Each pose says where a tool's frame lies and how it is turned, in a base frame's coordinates. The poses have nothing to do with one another.
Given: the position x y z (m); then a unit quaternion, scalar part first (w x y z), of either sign.
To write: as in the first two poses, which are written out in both.
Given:
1: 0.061 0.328 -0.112 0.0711 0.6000 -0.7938 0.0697
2: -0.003 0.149 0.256 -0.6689 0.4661 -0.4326 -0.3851
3: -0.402 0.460 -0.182 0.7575 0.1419 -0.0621 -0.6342
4: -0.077 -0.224 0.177 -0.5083 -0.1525 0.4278 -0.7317
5: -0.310 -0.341 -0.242 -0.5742 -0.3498 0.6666 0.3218
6: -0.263 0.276 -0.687 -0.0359 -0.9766 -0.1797 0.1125
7: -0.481 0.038 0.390 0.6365 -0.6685 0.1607 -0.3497
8: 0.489 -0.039 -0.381 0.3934 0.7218 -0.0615 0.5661
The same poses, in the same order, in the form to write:
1: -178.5 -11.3 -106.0 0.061 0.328 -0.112
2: -56.6 69.7 18.8 -0.003 0.149 0.256
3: 17.1 4.9 -79.1 -0.402 0.460 -0.182
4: -38.7 -41.2 125.5 -0.077 -0.224 0.177
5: 99.1 -32.7 -96.5 -0.310 -0.341 -0.242
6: 178.3 13.5 20.6 -0.263 0.276 -0.687
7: -86.7 -15.2 -43.2 -0.481 0.038 0.390
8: 95.7 -60.0 45.4 0.489 -0.039 -0.381
